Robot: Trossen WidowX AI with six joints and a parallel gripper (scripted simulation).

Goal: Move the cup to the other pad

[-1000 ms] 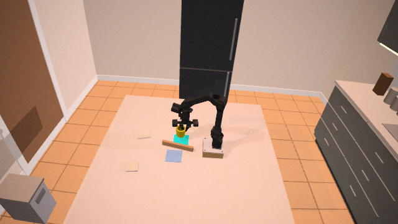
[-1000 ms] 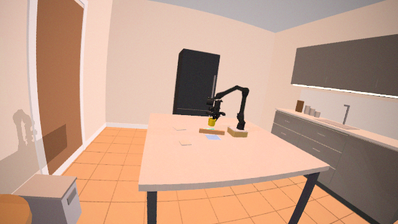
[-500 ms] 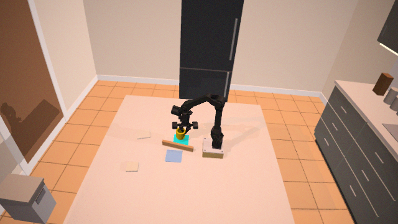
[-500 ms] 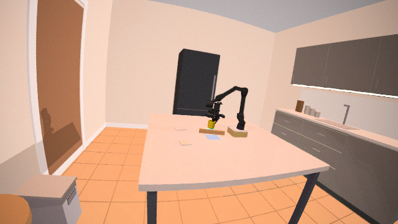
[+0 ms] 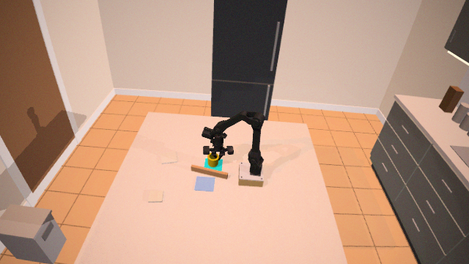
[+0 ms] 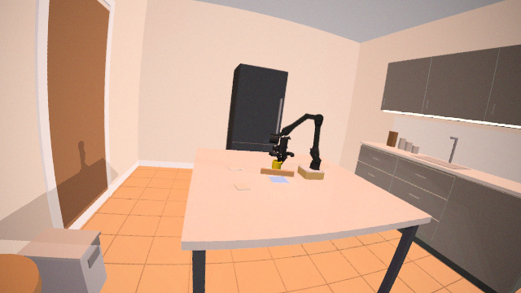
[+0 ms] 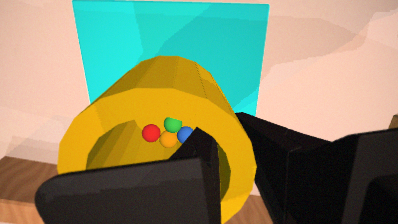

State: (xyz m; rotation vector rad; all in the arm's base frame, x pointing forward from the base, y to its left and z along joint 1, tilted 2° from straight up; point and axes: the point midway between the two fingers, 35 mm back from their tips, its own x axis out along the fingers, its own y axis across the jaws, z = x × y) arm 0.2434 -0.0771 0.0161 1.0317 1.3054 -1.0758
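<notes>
My gripper tip is 2 cm short of the yellow cup and 1 cm to the right of it. Round my gripper tip: orange marble 3 cm ahead, 2 cm to the left, 2 cm below; then cyan pad 5 cm below, 3 cm ahead; then wooden bar 9 cm to the left, 4 cm below, 4 cm ahead.
</notes>
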